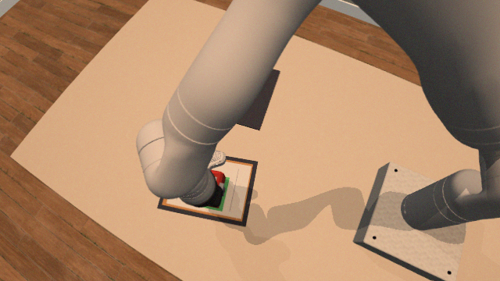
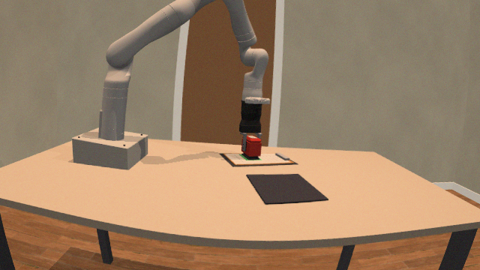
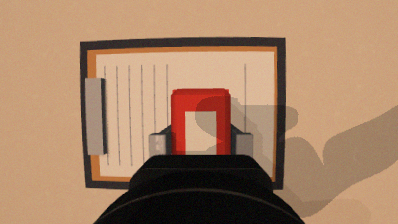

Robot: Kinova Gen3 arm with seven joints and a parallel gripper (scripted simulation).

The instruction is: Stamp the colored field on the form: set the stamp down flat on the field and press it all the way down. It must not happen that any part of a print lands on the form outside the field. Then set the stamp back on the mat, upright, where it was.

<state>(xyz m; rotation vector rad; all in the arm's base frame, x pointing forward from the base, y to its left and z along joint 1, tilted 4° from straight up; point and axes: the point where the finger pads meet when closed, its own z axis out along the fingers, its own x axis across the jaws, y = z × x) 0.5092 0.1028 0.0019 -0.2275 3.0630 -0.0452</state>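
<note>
My hand is 1 cm above the red stamp. Round my hand: clipboard (4 cm ahead, 1 cm to the right, 4 cm below).
</note>
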